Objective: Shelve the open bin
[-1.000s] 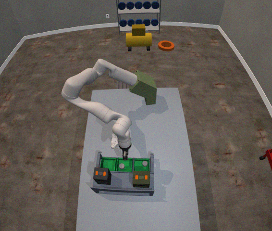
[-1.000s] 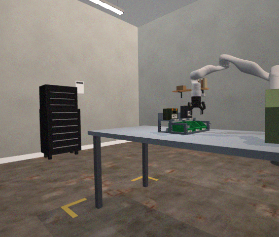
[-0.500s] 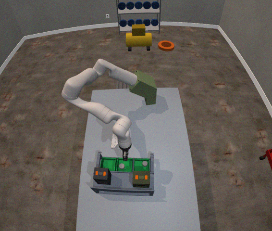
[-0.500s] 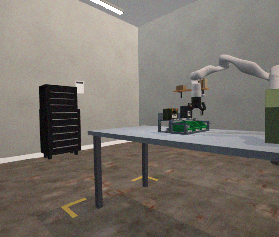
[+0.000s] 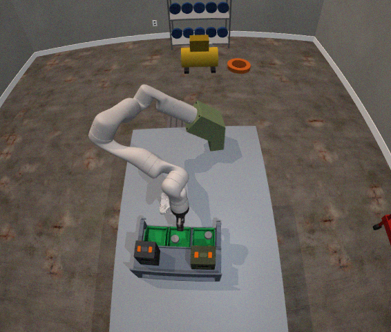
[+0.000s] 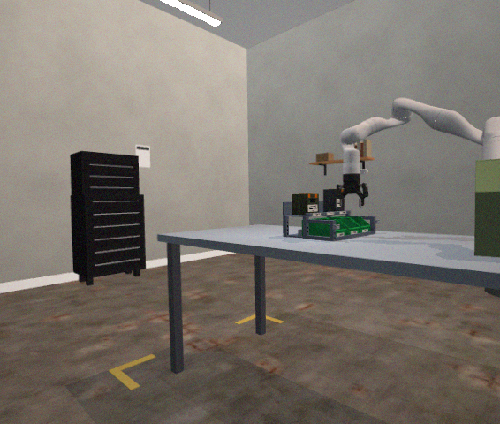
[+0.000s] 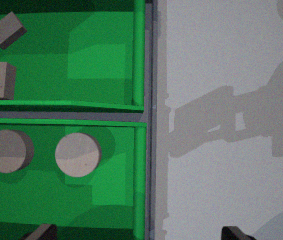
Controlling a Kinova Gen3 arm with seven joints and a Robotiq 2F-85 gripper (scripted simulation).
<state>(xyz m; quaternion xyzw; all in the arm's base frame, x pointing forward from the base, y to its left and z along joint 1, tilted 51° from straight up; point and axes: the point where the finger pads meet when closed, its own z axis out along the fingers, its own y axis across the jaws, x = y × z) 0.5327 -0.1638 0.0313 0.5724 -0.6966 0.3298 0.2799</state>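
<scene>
My hand is 11 cm short of the grey shelf, 7 cm above it and 3 cm to the left of it.
</scene>
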